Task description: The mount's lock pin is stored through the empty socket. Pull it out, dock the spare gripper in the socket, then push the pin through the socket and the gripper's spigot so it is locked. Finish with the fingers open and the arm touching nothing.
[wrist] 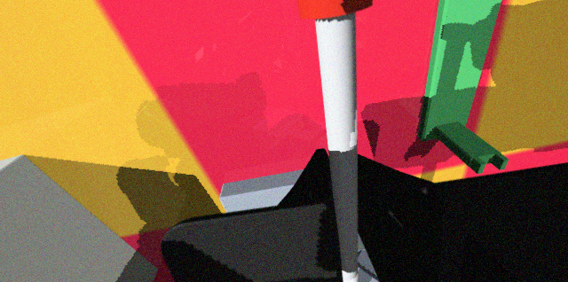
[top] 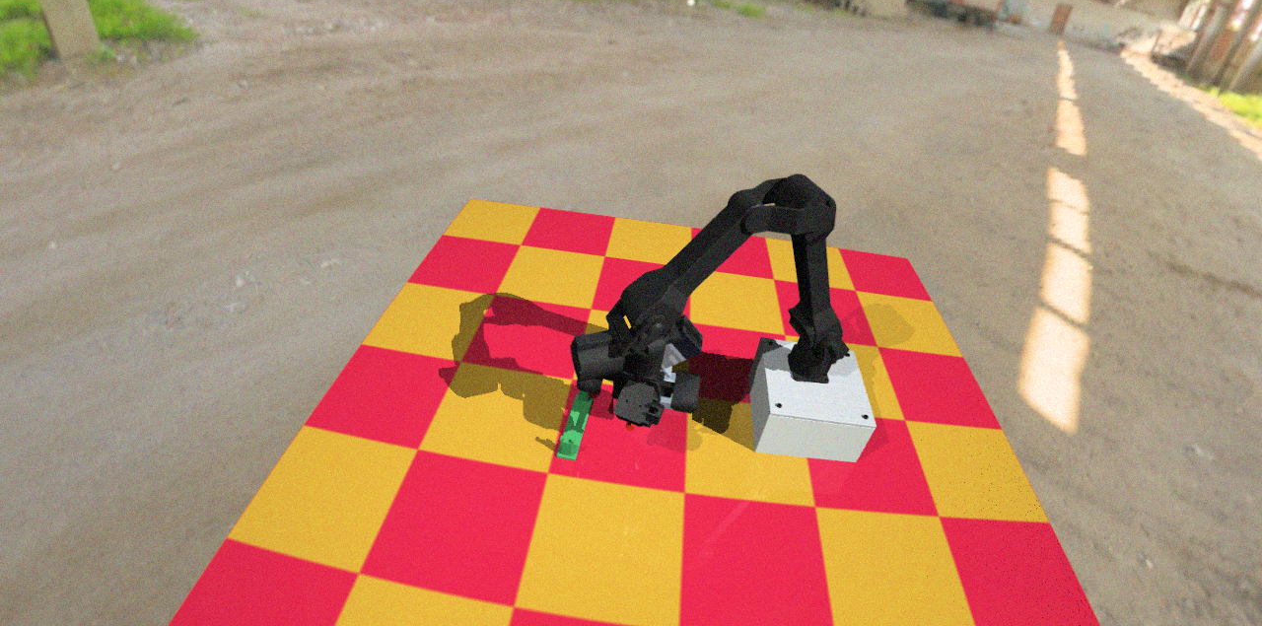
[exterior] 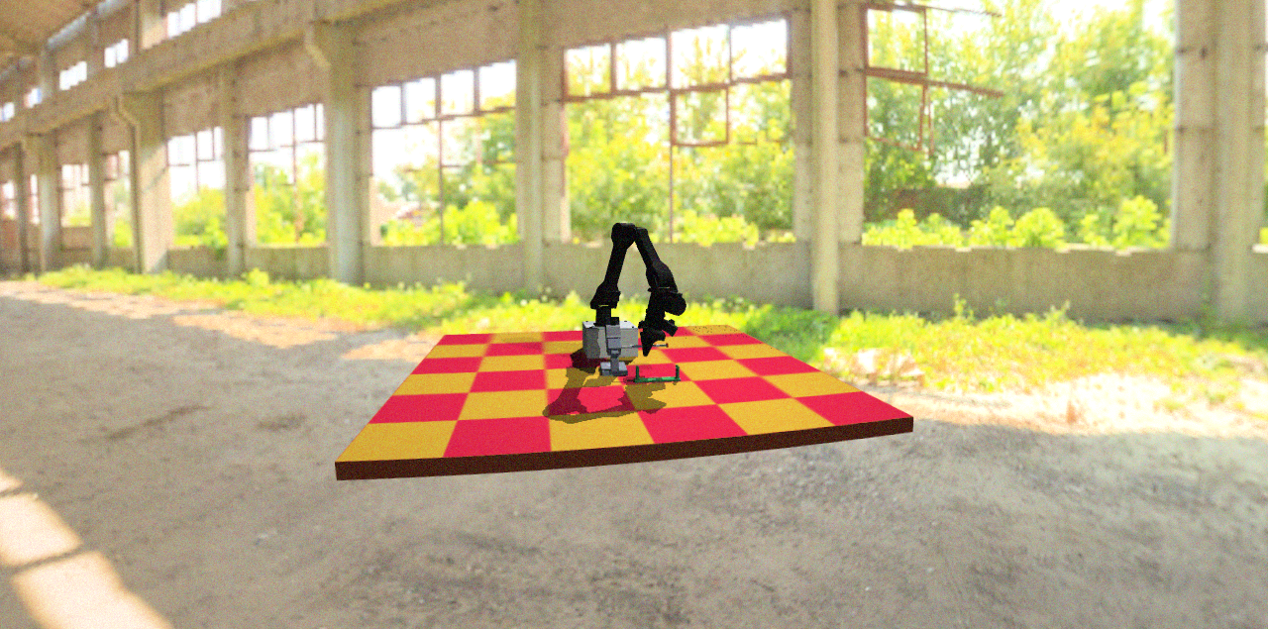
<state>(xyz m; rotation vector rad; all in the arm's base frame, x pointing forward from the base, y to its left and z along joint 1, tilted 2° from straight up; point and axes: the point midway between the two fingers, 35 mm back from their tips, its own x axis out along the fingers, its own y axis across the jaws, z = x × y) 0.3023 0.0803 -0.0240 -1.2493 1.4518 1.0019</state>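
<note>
The grey mount lies 2 cm behind my gripper tip and 9 cm to the right of it. From my gripper tip the other things lie so: green cradle 10 cm ahead, 1 cm to the left, 3 cm below; spare gripper 5 cm behind, 9 cm to the right, 6 cm above.
</note>
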